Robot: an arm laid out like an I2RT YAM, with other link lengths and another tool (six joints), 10 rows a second.
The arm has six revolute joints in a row. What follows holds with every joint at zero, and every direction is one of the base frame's.
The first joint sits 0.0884 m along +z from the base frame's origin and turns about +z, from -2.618 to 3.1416 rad.
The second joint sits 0.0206 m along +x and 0.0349 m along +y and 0.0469 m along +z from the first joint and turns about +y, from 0 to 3.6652 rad.
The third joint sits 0.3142 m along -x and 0.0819 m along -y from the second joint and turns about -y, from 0 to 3.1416 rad.
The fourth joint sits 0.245 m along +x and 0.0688 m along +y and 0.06 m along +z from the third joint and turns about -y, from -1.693 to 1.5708 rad.
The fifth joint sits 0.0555 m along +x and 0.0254 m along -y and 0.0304 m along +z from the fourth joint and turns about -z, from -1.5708 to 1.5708 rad.
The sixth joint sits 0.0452 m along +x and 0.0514 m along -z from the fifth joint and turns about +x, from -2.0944 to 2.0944 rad.
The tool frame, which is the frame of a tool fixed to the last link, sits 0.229 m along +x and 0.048 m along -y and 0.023 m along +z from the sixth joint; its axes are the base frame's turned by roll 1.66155, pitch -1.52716 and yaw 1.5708 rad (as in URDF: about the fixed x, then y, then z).
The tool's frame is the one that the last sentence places.
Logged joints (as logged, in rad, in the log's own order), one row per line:
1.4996, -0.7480, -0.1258, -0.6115, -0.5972, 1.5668
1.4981, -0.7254, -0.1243, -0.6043, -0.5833, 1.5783
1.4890, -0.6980, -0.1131, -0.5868, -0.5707, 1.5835
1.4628, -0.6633, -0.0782, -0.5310, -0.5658, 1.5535
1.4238, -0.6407, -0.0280, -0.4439, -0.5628, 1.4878
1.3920, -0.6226, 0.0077, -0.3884, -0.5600, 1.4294
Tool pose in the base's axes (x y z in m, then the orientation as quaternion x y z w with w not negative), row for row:
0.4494, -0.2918, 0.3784, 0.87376, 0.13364, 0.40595, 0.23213
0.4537, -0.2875, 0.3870, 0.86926, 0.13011, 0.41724, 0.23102
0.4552, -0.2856, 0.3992, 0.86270, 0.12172, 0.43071, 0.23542
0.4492, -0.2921, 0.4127, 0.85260, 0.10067, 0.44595, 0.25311
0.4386, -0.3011, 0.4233, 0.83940, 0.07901, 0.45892, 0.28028
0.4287, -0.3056, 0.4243, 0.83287, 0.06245, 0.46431, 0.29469
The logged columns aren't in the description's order. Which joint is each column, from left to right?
Columns, left to right: joint 2, joint 6, joint 5, joint 4, joint 1, joint 3.
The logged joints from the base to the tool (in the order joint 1, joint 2, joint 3, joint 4, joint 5, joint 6), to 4 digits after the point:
-0.5972, 1.4996, 1.5668, -0.6115, -0.1258, -0.7480
-0.5833, 1.4981, 1.5783, -0.6043, -0.1243, -0.7254
-0.5707, 1.4890, 1.5835, -0.5868, -0.1131, -0.6980
-0.5658, 1.4628, 1.5535, -0.5310, -0.0782, -0.6633
-0.5628, 1.4238, 1.4878, -0.4439, -0.0280, -0.6407
-0.5600, 1.3920, 1.4294, -0.3884, 0.0077, -0.6226

